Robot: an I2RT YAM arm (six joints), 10 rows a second.
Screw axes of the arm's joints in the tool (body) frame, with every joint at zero. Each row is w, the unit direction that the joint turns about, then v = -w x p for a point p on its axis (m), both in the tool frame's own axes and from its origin. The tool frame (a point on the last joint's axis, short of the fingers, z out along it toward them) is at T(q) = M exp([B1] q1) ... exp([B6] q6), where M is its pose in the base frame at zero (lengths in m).
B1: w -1 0 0 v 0 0.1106 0
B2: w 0 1 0 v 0.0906 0 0.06
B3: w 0 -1 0 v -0.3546 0 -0.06
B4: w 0 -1 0 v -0.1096 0 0
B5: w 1 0 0 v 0 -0.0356 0
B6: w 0 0 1 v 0 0 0
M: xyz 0.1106 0 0.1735 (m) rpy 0 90 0 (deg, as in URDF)
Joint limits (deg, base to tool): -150..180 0..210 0..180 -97..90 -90..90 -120..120
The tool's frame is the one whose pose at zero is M.
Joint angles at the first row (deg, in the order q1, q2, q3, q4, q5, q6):
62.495, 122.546, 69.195, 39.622, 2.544, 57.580
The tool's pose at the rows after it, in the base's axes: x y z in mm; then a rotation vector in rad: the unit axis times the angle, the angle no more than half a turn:
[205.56 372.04 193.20 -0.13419 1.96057 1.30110]
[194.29 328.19 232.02 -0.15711 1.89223 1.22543]
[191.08 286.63 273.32 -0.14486 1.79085 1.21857]
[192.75 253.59 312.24 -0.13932 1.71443 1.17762]
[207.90 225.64 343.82 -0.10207 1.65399 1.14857]
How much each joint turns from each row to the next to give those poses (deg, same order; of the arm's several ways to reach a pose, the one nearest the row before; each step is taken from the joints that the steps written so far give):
-1.057, -12.032, -8.090, -1.031, 1.758, -7.531
-1.490, -12.924, -7.279, -3.783, 1.852, -4.855
-3.075, -11.517, -3.803, -2.892, -0.704, -2.641
-3.600, -8.447, 0.683, -5.886, -0.877, -3.075
-5.704, -3.793, 3.243, -4.228, -2.626, -0.984

